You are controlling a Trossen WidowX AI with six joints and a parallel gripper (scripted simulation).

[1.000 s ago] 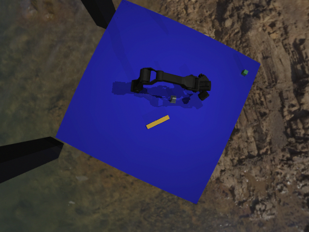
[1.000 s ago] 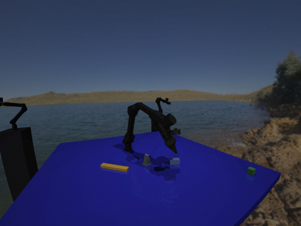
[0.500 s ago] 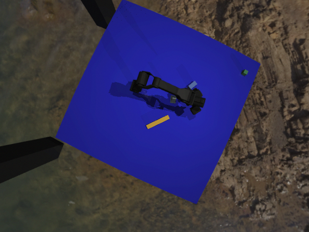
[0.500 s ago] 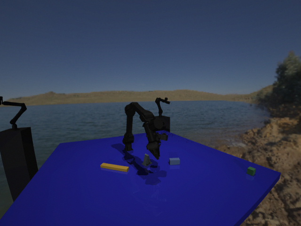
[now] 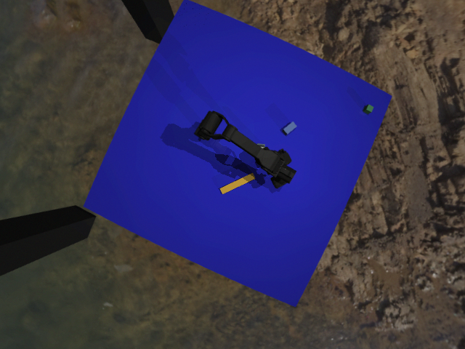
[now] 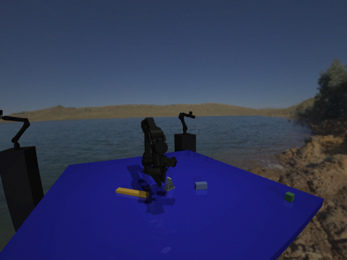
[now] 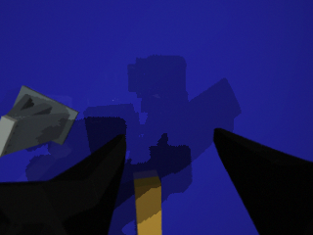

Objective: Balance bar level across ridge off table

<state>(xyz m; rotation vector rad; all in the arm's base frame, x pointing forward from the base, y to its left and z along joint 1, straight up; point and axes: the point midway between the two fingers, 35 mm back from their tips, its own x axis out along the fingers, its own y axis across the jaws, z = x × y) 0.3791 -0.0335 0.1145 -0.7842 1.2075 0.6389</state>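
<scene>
My gripper tip is 140 mm to the left of the yellow bar, 120 mm past it and 70 mm above it. Also, from my gripper tip: light blue block: 240 mm to the left, 60 mm below; small green cube: 530 mm to the left, 350 mm ahead, 60 mm below.
</scene>
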